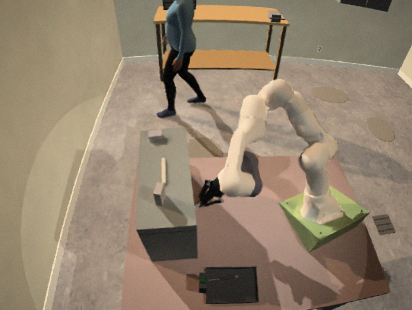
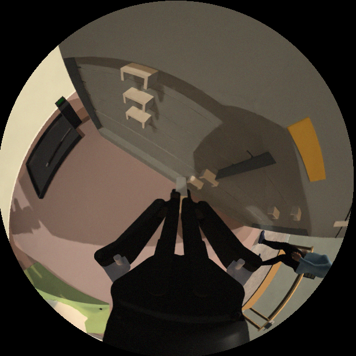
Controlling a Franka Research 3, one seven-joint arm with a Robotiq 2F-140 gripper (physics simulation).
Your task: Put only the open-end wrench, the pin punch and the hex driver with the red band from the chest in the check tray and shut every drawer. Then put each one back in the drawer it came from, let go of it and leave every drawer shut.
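The grey chest (image 1: 152, 215) (image 2: 185, 109) stands on the left of the mat, its drawer front facing my arm. My gripper (image 1: 199, 201) (image 2: 181, 194) is shut and empty, with its fingertips right at the chest front, beside a pale drawer handle (image 2: 196, 181). Three more handles (image 2: 137, 96) sit in a column further along the front. A dark slit (image 2: 247, 164) shows in the front past the near handles. The dark check tray (image 1: 248, 293) (image 2: 39, 169) lies at the mat's front edge with one thin tool (image 1: 226, 278) (image 2: 61, 144) in it. I cannot tell which tool it is.
Three pale blocks (image 1: 155, 135) (image 1: 163, 170) (image 1: 159, 192) lie on the chest top. A small box with a green button (image 1: 202, 280) (image 2: 61, 101) adjoins the tray. A person (image 1: 180, 46) (image 2: 308, 262) walks behind the chest, before a wooden shelf table (image 1: 235, 15). My arm's green base (image 1: 321, 230) is at the right.
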